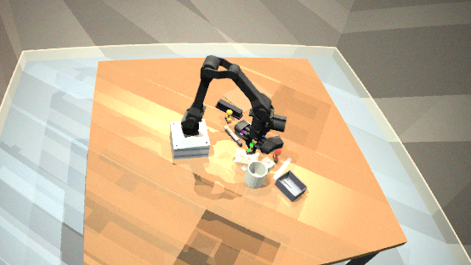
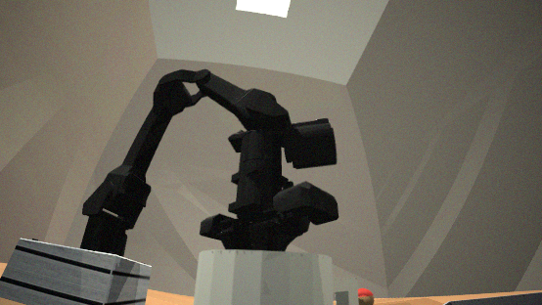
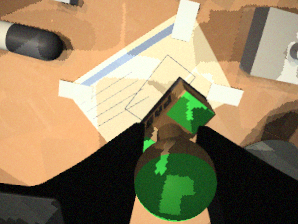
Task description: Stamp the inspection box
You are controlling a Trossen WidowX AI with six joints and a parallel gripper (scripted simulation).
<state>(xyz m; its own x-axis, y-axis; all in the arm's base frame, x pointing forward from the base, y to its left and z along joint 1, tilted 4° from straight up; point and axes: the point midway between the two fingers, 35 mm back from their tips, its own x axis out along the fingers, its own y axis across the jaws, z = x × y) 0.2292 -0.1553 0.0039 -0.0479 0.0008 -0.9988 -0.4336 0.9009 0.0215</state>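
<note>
Right now my gripper tip is 7 cm above the card, 1 cm to the right of it and 1 cm past it. The rest, counted from my gripper tip: green-knobbed stamp right at my gripper tip; grey cup 11 cm to the right, 3 cm below, 1 cm behind; grey block 7 cm ahead, 5 cm to the right, 5 cm below.
</note>
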